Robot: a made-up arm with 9 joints. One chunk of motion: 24 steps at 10 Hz.
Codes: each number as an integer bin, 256 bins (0 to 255) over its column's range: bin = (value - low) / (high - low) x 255, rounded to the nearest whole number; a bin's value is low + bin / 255 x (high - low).
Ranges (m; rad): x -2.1..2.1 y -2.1..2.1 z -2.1..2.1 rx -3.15..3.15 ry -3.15..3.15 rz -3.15..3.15
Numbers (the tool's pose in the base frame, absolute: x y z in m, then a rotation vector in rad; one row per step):
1: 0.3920 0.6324 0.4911 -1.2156 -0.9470 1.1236
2: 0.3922 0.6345 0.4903 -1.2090 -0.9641 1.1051
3: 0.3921 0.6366 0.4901 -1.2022 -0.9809 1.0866
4: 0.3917 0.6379 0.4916 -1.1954 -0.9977 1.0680
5: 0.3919 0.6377 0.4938 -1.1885 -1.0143 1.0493
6: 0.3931 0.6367 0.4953 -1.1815 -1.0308 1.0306
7: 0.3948 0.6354 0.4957 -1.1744 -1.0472 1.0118
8: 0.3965 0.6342 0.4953 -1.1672 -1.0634 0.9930
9: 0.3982 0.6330 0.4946 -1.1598 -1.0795 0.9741
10: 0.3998 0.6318 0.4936 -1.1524 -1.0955 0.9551
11: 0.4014 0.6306 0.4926 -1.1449 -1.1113 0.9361
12: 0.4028 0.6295 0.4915 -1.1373 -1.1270 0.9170
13: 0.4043 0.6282 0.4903 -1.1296 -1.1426 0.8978
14: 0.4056 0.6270 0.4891 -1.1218 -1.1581 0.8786
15: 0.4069 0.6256 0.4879 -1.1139 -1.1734 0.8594
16: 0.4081 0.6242 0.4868 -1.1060 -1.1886 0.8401
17: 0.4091 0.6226 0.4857 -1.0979 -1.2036 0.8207
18: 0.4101 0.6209 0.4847 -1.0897 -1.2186 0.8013
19: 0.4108 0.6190 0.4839 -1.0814 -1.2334 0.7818
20: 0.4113 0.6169 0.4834 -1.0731 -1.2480 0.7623
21: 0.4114 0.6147 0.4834 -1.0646 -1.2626 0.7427
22: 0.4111 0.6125 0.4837 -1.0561 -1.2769 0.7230
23: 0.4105 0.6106 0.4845 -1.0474 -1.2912 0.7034
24: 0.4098 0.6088 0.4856 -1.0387 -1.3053 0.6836
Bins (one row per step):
1: 151 166 157 78 89 173
2: 151 166 157 79 88 172
3: 151 166 157 79 88 171
4: 151 166 157 79 87 171
5: 151 166 157 79 86 170
6: 151 166 158 80 86 169
7: 151 166 158 80 85 168
8: 152 166 158 80 84 168
9: 152 166 158 81 84 167
10: 152 166 157 81 83 166
11: 152 166 157 81 83 165
12: 152 166 157 81 82 165
13: 152 166 157 82 81 164
14: 152 166 157 82 81 163
15: 152 165 157 82 80 162
16: 152 165 157 83 79 162
17: 152 165 157 83 79 161
18: 152 165 157 83 78 160
19: 152 165 157 84 78 159
20: 152 165 157 84 77 158
21: 152 165 157 84 76 158
22: 152 165 157 85 76 157
23: 152 165 157 85 75 156
24: 152 164 157 85 75 155

